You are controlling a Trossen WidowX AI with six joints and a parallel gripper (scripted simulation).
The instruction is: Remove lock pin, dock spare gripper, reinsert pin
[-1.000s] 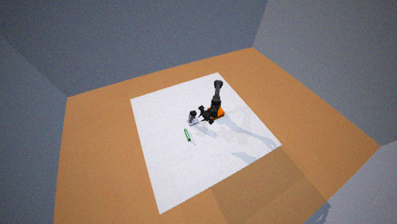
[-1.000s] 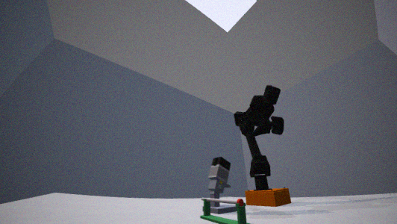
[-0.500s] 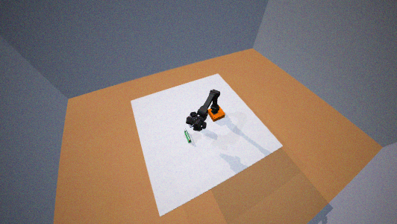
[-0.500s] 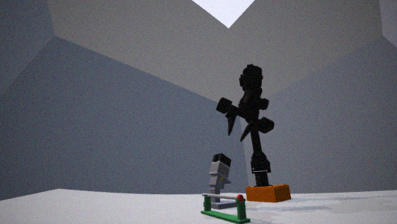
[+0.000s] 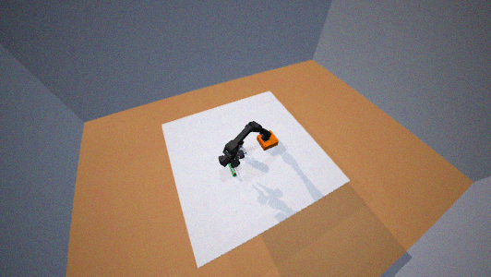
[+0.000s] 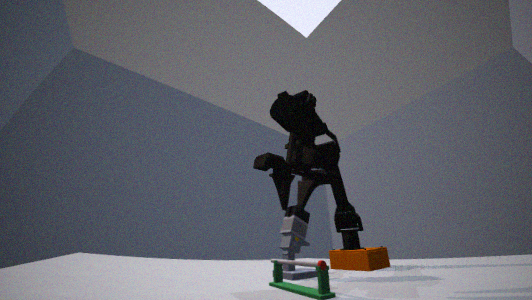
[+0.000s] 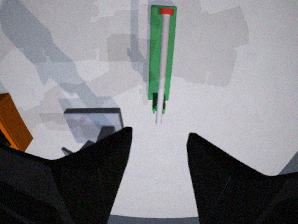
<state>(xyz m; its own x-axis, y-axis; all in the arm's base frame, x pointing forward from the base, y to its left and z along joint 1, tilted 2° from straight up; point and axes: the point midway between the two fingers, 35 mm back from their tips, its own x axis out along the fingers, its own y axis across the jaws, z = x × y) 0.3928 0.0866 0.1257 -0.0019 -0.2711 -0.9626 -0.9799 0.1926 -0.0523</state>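
Now: the green cradle 120 mm below my gripper tip and 10 mm to the left of it. Also, from my gripper tip: grey mount (120 mm behind, 110 mm to the right, 90 mm below); spare gripper (120 mm behind, 110 mm to the right, 20 mm below).
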